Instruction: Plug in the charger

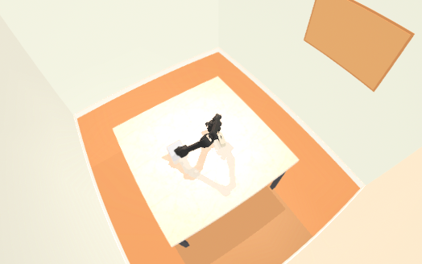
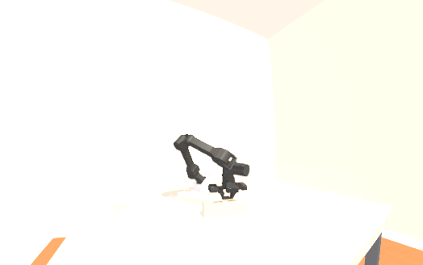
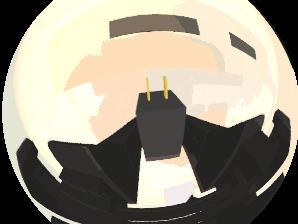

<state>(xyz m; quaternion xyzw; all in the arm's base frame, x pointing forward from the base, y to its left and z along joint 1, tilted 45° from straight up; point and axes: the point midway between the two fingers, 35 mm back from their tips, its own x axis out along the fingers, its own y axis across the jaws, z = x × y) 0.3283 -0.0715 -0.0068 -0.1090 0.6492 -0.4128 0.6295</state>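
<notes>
Right now the two-prong charger is 10 mm to the right of my gripper tip, 10 mm ahead of it and 10 mm above it.
</notes>
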